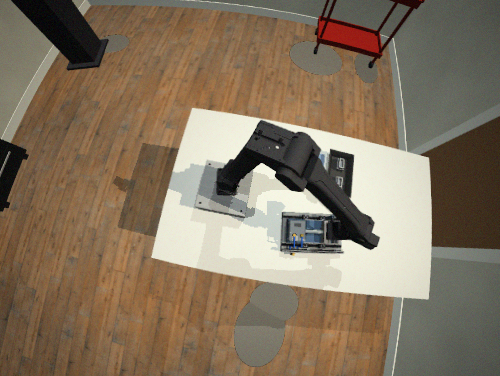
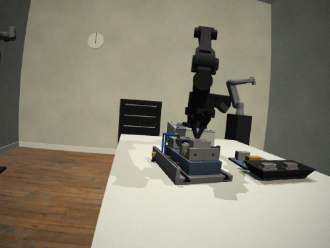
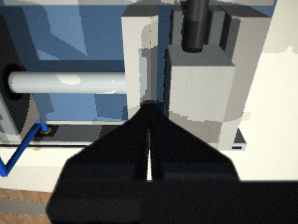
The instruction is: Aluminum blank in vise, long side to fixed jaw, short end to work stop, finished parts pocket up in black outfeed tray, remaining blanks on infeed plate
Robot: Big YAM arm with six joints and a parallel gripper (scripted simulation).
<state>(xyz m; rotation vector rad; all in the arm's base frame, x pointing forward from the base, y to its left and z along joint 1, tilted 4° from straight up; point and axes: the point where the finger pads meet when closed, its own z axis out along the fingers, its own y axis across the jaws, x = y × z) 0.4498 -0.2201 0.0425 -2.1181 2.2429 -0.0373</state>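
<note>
Now: the dark rod 3 cm ahead of my hand, 4 cm to the left of it and 3 cm below it. Also, from my hand: yellow brass blank (1 cm behind, 28 cm to the left, 10 cm below); then light cylinder (6 cm behind, 5 cm below); then vise (4 cm behind, 8 cm below).
</note>
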